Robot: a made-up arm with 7 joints.
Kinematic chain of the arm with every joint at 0, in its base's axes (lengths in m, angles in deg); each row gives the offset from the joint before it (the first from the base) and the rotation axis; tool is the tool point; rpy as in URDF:
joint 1: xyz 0.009 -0.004 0.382 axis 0 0.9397 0.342
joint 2: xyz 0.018 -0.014 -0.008 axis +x
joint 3: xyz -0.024 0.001 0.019 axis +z
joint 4: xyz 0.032 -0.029 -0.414 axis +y
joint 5: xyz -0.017 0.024 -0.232 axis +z
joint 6: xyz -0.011 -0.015 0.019 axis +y
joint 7: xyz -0.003 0.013 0 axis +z
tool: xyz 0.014 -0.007 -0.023 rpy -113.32 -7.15 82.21
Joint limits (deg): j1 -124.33..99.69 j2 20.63..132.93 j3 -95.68..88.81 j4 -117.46..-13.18 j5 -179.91..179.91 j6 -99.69..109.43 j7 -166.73..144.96
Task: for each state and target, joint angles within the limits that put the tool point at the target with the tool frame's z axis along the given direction. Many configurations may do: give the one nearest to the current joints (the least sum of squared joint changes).
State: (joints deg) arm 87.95 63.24 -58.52 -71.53 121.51 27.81 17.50
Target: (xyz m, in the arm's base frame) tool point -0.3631 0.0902 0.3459 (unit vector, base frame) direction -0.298 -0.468 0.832
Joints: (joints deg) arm 93.73 71.83 -63.57 -115.19 101.42 30.32 -5.25
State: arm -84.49 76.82 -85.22 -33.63 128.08 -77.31 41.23
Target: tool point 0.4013 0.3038 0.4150 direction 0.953 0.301 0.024
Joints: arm -79.85 84.70 -91.89 -78.14 142.20 -94.96 -3.00
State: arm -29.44 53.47 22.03 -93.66 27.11 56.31 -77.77
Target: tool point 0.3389 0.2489 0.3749 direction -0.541 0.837 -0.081
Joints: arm -39.69 38.59 39.03 -117.25 -17.83 75.24 -65.17
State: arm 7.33 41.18 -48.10 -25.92 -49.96 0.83 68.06
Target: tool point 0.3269 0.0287 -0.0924 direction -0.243 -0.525 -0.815
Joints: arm -16.08 22.62 -39.22 -61.85 -23.97 -15.29 98.37
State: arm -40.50 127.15 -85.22 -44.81 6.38 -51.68 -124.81
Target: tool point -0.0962 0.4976 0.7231 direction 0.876 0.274 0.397
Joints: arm -24.30 132.93 -95.06 -13.57 6.21 -38.77 -74.62
